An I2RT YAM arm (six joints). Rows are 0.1 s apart.
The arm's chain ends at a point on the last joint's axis. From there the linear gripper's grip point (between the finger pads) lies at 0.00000 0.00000 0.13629 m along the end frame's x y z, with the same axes.
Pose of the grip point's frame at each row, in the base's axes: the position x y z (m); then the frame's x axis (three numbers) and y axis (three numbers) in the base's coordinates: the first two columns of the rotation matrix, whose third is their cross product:
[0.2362 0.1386 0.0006 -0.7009 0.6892 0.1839 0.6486 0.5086 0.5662]
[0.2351 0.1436 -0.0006 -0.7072 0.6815 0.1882 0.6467 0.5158 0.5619]
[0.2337 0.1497 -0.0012 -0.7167 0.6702 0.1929 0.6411 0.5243 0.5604]
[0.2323 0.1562 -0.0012 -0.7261 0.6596 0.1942 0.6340 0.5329 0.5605]
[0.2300 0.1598 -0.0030 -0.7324 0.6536 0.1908 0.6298 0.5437 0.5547]
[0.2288 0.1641 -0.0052 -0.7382 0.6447 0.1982 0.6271 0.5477 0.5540]
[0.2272 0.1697 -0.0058 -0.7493 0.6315 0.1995 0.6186 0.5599 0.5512]
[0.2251 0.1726 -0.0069 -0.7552 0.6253 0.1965 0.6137 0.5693 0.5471]
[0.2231 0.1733 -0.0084 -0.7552 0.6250 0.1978 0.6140 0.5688 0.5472]
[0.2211 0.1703 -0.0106 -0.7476 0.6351 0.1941 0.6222 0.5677 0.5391]
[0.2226 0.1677 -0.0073 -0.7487 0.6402 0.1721 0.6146 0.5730 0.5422]
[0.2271 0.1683 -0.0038 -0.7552 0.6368 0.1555 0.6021 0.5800 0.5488]
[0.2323 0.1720 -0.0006 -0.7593 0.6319 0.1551 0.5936 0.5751 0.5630]
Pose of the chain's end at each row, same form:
[0.1958 0.0683 0.1101 -0.7009 0.6892 0.1839 0.6486 0.5086 0.5662]
[0.1961 0.0729 0.1092 -0.7072 0.6815 0.1882 0.6467 0.5158 0.5619]
[0.1963 0.0781 0.1086 -0.7167 0.6702 0.1929 0.6411 0.5243 0.5604]
[0.1960 0.0840 0.1085 -0.7261 0.6596 0.1942 0.6340 0.5329 0.5605]
[0.1947 0.0881 0.1074 -0.7324 0.6536 0.1908 0.6298 0.5437 0.5547]
[0.1949 0.0914 0.1050 -0.7382 0.6447 0.1982 0.6271 0.5477 0.5540]
[0.1950 0.0966 0.1046 -0.7493 0.6315 0.1995 0.6186 0.5599 0.5512]
[0.1937 0.0999 0.1040 -0.7552 0.6253 0.1965 0.6137 0.5693 0.5471]
[0.1918 0.1004 0.1024 -0.7552 0.6250 0.1978 0.6140 0.5688 0.5472]
[0.1895 0.0989 0.1011 -0.7476 0.6351 0.1941 0.6222 0.5677 0.5391]
[0.1887 0.0980 0.1048 -0.7487 0.6402 0.1721 0.6146 0.5730 0.5422]
[0.1918 0.0991 0.1082 -0.7552 0.6368 0.1555 0.6021 0.5800 0.5488]
[0.1960 0.1012 0.1100 -0.7593 0.6319 0.1551 0.5936 0.5751 0.5630]

